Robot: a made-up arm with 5 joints.
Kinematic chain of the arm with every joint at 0, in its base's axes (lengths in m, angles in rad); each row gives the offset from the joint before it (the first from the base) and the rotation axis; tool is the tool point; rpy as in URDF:
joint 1: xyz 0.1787 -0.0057 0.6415 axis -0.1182 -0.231 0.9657
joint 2: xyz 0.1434 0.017 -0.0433 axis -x
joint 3: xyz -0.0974 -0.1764 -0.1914 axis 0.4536 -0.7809 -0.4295
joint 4: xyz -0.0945 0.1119 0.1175 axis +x
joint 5: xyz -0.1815 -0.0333 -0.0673 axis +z
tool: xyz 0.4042 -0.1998 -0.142 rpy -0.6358 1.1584 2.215
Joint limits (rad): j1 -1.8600..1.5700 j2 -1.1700..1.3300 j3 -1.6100..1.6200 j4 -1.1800..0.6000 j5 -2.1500..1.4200
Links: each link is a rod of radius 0.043 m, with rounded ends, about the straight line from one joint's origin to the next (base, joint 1, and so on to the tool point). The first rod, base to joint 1, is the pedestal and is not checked.
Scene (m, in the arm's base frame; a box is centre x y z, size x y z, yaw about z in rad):
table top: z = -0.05
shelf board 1: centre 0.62 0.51 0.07 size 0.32 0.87 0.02 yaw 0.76
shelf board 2: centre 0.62 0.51 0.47 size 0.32 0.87 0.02 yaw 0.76
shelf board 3: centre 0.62 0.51 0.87 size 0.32 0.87 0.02 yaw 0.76
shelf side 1: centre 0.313 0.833 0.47 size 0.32 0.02 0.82 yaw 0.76
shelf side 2: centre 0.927 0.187 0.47 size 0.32 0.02 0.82 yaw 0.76
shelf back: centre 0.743 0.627 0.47 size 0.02 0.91 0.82 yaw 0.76
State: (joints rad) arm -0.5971 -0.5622 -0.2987 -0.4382 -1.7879
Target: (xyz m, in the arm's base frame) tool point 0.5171 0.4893 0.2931
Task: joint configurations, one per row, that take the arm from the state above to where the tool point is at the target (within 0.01 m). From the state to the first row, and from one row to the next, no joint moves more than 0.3 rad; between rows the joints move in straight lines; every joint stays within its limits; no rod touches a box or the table.
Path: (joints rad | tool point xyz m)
1: -0.5750 -0.6838 -0.0148 -0.2306 -1.6602 | -0.4125 0.0504 0.1976
2: -0.5528 -0.8053 0.2691 -0.0229 -1.5324 | -0.2425 0.2698 0.0614
3: -0.5307 -0.9269 0.5530 0.1847 -1.4047 | 0.0083 0.4498 0.0431
4: -0.5085 -1.0484 0.8369 0.3924 -1.2769 | 0.2829 0.5331 0.1357
5: -0.4864 -1.1700 1.1208 0.6000 -1.1492 | 0.5171 0.4893 0.2931

